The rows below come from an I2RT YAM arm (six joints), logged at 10 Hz.
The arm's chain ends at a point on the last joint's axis. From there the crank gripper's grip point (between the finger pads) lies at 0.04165 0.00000 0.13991 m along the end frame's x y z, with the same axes.
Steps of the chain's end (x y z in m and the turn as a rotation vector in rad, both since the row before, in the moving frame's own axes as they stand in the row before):
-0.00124, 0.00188, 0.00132, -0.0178, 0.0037, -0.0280
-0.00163, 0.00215, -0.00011, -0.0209, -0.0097, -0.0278
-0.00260, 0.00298, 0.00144, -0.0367, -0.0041, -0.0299
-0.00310, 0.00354, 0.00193, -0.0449, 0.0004, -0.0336
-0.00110, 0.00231, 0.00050, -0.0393, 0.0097, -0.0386
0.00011, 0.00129, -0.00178, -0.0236, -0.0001, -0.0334
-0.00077, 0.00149, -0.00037, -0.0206, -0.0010, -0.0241
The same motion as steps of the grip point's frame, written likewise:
-0.00070, 0.00320, 0.00115, -0.0178, 0.0037, -0.0280
-0.00296, 0.00394, 0.00027, -0.0209, -0.0097, -0.0278
-0.00312, 0.00688, 0.00154, -0.0367, -0.0041, -0.0299
-0.00296, 0.00842, 0.00180, -0.0449, 0.0004, -0.0336
0.00033, 0.00616, 0.00001, -0.0393, 0.0097, -0.0386
0.00013, 0.00320, -0.00180, -0.0236, -0.0001, -0.0334
-0.00089, 0.00337, -0.00035, -0.0206, -0.0010, -0.0241

